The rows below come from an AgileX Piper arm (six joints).
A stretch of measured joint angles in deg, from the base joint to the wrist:
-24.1, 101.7, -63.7, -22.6, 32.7, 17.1
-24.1, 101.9, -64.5, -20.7, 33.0, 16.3
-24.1, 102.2, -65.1, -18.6, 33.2, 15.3
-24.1, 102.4, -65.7, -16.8, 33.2, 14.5
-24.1, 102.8, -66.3, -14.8, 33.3, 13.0
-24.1, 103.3, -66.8, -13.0, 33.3, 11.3
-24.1, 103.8, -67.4, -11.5, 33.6, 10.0
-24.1, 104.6, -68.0, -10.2, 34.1, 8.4
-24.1, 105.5, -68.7, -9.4, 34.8, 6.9
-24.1, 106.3, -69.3, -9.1, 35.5, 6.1
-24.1, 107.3, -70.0, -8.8, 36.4, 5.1
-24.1, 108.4, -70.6, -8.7, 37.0, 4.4
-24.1, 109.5, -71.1, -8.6, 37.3, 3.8
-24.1, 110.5, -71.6, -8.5, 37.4, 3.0
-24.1, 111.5, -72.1, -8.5, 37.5, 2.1
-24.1, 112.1, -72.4, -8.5, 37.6, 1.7
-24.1, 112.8, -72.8, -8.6, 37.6, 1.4
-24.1, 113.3, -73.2, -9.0, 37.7, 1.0
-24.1, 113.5, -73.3, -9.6, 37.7, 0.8
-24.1, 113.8, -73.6, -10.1, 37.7, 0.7
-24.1, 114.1, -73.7, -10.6, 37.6, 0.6
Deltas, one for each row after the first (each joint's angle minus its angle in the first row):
0.0, 0.2, -0.8, 1.9, 0.3, -0.8
0.0, 0.5, -1.4, 4.0, 0.5, -1.8
0.0, 0.7, -2.0, 5.8, 0.5, -2.6
0.0, 1.1, -2.6, 7.8, 0.6, -4.1
0.0, 1.6, -3.1, 9.6, 0.6, -5.8
0.0, 2.1, -3.7, 11.1, 0.9, -7.1
0.0, 2.9, -4.3, 12.4, 1.4, -8.7
0.0, 3.8, -5.0, 13.2, 2.1, -10.2
0.0, 4.6, -5.6, 13.5, 2.8, -11.0
0.0, 5.6, -6.3, 13.8, 3.7, -12.0
0.0, 6.7, -6.9, 13.9, 4.3, -12.7
0.0, 7.8, -7.4, 14.0, 4.6, -13.3
0.0, 8.8, -7.9, 14.1, 4.7, -14.1
0.0, 9.8, -8.4, 14.1, 4.8, -15.0
0.0, 10.4, -8.7, 14.1, 4.9, -15.4
0.0, 11.1, -9.1, 14.0, 4.9, -15.7
0.0, 11.6, -9.5, 13.6, 5.0, -16.1
0.0, 11.8, -9.6, 13.0, 5.0, -16.3
0.0, 12.1, -9.9, 12.5, 5.0, -16.4
0.0, 12.4, -10.0, 12.0, 4.9, -16.5

